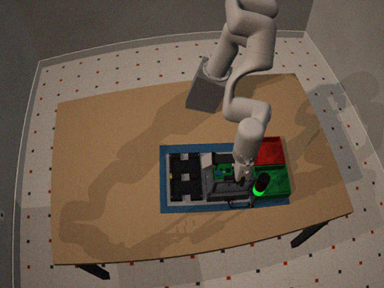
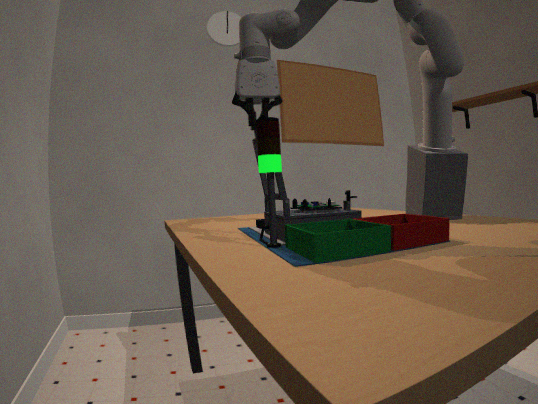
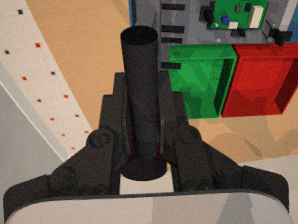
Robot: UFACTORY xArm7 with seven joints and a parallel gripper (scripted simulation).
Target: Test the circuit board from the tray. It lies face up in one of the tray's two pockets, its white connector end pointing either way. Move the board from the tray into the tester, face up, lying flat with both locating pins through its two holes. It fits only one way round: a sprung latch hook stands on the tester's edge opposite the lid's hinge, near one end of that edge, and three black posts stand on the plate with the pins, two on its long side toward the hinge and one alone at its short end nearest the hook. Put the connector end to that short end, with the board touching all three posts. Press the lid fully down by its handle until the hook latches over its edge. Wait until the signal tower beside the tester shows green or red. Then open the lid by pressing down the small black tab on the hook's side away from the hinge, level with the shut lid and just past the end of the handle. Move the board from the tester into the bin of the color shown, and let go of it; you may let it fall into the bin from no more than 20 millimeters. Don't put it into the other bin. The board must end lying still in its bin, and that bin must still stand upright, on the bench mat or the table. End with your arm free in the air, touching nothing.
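Right now my hand is 13 cm past the green circuit board, 4 cm to the right of it and 20 cm above it. The rest, counted from my hand: green bin: 3 cm behind, 22 cm to the left, 26 cm below; then latch hook: 17 cm behind, 11 cm to the left, 19 cm below; then tester lid: 2 cm behind, 9 cm below.
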